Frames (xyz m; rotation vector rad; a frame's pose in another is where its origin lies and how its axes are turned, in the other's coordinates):
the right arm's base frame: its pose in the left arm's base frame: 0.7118 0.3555 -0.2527 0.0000 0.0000 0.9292
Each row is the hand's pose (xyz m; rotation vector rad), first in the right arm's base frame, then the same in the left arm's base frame.
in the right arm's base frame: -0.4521 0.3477 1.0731 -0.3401 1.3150 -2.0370
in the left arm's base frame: 0.1627 0.2014 0.8204 -0.7782 0.8914 -1.2413
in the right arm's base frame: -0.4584 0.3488 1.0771 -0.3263 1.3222 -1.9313
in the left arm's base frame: 0.1580 0.1970 0.8244 -0.7777 0.9112 -1.1368
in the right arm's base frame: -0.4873 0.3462 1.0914 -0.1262 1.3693 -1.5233
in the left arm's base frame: 0.1428 0.1723 0.8387 -0.6621 1.0644 -0.7336
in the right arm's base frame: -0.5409 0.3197 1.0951 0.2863 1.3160 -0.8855
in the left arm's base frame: 0.1320 0.1135 0.8424 -0.3208 1.2543 -0.0947
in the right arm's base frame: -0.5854 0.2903 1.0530 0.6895 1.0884 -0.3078
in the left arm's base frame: 0.1289 0.0602 0.8003 0.1297 1.2913 0.4895
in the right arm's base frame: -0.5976 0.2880 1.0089 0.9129 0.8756 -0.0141
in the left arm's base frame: 0.1234 0.0491 0.7562 0.4371 1.2293 0.7846
